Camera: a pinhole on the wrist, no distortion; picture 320 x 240 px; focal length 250.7 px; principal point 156.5 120.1 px. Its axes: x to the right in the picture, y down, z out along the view. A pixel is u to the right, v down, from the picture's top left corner.
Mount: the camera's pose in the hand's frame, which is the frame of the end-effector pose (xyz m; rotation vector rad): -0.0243 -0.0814 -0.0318 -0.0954 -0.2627 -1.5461
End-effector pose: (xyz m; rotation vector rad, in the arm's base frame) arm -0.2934 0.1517 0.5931 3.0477 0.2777 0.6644
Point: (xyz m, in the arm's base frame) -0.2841 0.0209 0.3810
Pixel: 22 76
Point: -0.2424 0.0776 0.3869
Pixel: 68 121
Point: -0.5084 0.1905 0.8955
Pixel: behind the camera
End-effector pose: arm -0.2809 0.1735 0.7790 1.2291 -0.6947 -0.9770
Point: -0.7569 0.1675 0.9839
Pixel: 131 56
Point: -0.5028 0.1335 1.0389
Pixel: 13 109
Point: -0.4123 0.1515 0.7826
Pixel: 131 125
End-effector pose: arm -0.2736 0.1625 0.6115 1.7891 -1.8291 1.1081
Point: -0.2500 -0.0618 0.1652
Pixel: 112 77
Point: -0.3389 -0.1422 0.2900
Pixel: 74 152
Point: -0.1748 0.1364 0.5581
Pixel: 203 123
